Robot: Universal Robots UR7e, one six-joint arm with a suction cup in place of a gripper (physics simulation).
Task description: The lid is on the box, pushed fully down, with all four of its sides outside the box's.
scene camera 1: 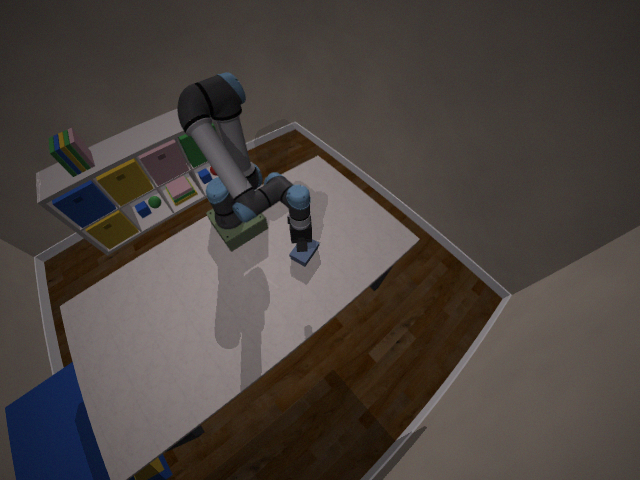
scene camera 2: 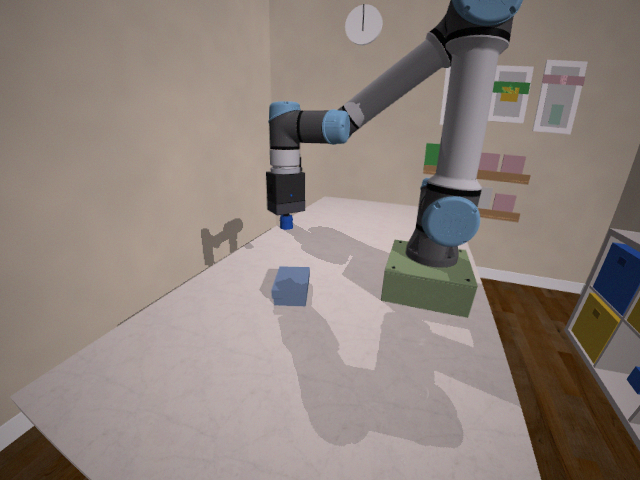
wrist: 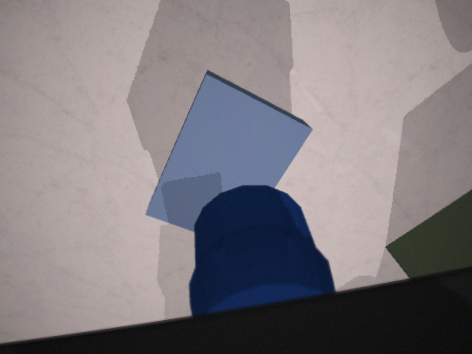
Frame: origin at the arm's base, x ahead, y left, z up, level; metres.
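Seen in the pictures: hand, tool point: (scene camera 2: pixel 286 227) (wrist: pixel 250 234); arm's base, link origin: (scene camera 1: pixel 230 217) (scene camera 2: pixel 431 255).
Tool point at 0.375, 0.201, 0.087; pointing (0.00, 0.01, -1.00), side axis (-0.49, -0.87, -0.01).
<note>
Offsets run from my tool point to a thing's top centre, as dx, dy, dz. "spot": to the spot under its first point. Level surfaces: height alone.
The blue lid @(-0.034, +0.033, -0.133) (scene camera 1: pixel 310 253) (scene camera 2: pixel 294 273) (wrist: pixel 230 135) sits level over the box on the table. In the scene camera 2 view the lid and the box @(spot: -0.065, +0.091, -0.156) (scene camera 2: pixel 290 298) make one low, even blue block. No gap or tilt shows, but I cannot make out the seam between them. The far sides are hidden, and in the wrist view the cup covers the lid's lower right part. My gripper, a dark blue suction cup (scene camera 2: pixel 286 227) (wrist: pixel 247 200), is open and holds nothing. It hangs high above the lid, with a wide gap between them.
The white table @(dz -0.183) (scene camera 1: pixel 155 330) (scene camera 2: pixel 180 392) carries the arm's green base block (scene camera 1: pixel 242 237) (scene camera 2: pixel 429 291) (wrist: pixel 440 240). A shelf unit (scene camera 1: pixel 131 136) with coloured bins stands behind the table. A blue block-shaped piece (scene camera 1: pixel 46 418) is at the table's lower left corner in the scene camera 1 view.
</note>
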